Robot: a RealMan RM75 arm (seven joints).
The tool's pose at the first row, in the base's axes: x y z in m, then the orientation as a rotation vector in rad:
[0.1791 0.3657 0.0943 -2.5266 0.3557 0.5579]
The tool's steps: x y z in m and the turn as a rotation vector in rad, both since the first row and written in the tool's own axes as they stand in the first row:
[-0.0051 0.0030 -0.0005 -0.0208 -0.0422 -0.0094]
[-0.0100 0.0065 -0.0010 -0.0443 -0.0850 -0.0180]
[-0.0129 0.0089 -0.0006 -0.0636 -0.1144 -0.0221]
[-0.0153 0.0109 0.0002 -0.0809 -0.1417 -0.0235]
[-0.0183 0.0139 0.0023 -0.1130 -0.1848 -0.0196]
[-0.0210 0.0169 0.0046 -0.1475 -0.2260 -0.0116]
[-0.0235 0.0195 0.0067 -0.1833 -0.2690 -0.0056]
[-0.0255 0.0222 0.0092 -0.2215 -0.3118 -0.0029]
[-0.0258 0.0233 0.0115 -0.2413 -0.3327 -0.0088]
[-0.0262 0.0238 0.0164 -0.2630 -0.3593 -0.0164]
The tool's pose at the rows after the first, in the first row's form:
[0.1737 0.3636 0.0957 -2.5310 0.3240 0.6133]
[0.1683 0.3611 0.0968 -2.5364 0.2921 0.6707]
[0.1648 0.3598 0.0968 -2.5423 0.2716 0.7120]
[0.1617 0.3589 0.0963 -2.5465 0.2557 0.7513]
[0.1573 0.3580 0.0948 -2.5564 0.2370 0.8176]
[0.1532 0.3571 0.0929 -2.5678 0.2234 0.8846]
[0.1494 0.3564 0.0913 -2.5780 0.2057 0.9541]
[0.1459 0.3558 0.0891 -2.5890 0.1826 1.0234]
[0.1445 0.3562 0.0869 -2.5951 0.1612 1.0548]
[0.1424 0.3585 0.0831 -2.5991 0.1346 1.0934]

